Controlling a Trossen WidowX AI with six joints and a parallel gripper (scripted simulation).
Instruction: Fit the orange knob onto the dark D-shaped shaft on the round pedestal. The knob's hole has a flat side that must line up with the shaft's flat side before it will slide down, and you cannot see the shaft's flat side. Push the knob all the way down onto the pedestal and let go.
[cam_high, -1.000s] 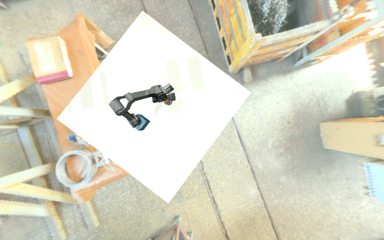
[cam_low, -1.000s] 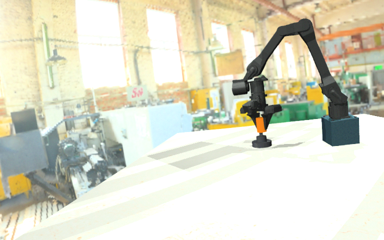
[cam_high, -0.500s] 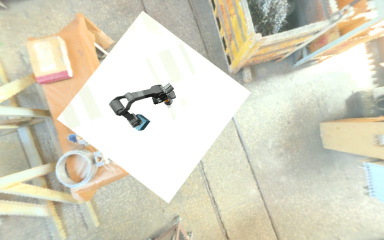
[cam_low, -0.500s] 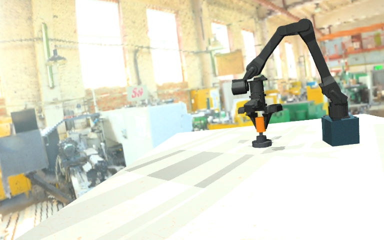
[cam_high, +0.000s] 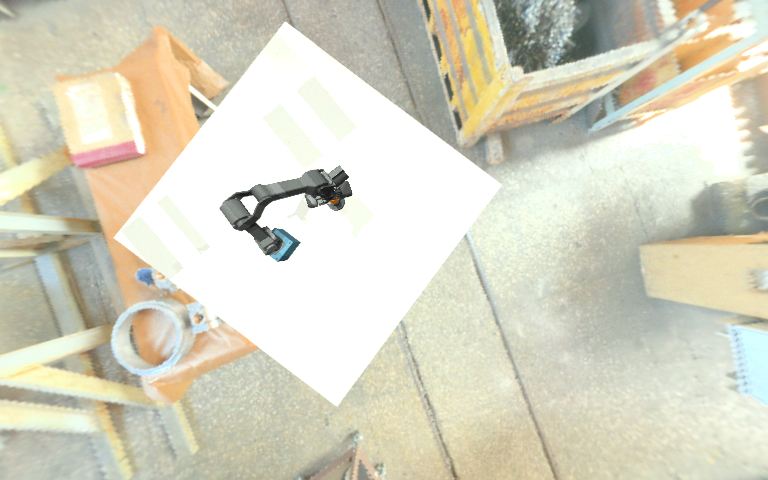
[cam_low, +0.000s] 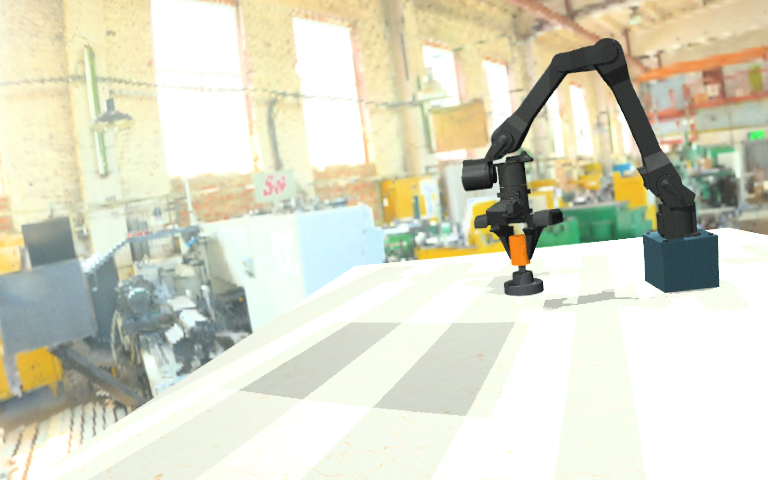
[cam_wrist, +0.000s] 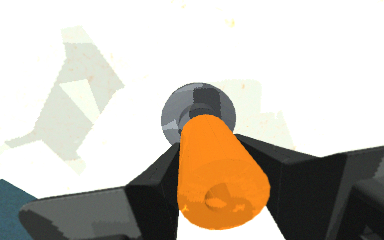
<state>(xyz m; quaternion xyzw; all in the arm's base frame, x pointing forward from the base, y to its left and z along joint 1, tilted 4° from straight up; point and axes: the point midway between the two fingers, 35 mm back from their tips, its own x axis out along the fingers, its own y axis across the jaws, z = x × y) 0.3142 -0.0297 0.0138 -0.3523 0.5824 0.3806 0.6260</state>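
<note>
The orange knob is 20 mm above my gripper tip. The rest, counted from my gripper tip: round pedestal: 40 mm below.
</note>
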